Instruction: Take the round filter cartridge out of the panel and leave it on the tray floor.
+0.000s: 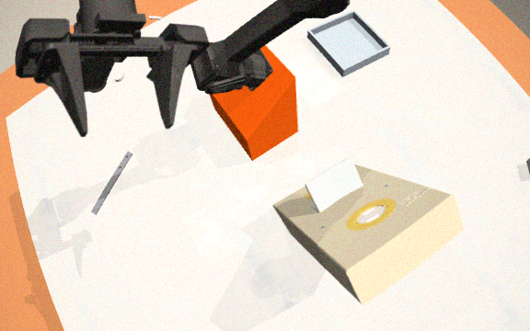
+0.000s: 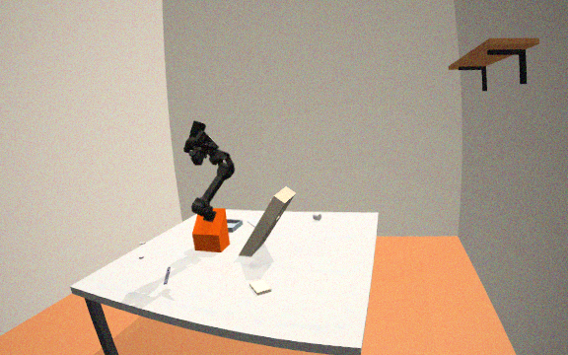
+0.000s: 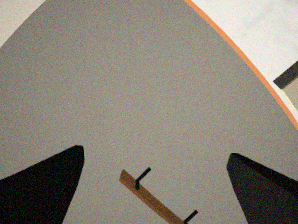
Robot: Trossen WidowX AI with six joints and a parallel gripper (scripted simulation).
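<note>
The round filter cartridge is 11 cm ahead of my gripper tip, 22 cm to the left of it and 31 cm below it. The rest, counted from my gripper tip: service panel (6 cm ahead, 22 cm to the left, 38 cm below); then grey tray (34 cm behind, 48 cm to the left, 52 cm below).
</note>
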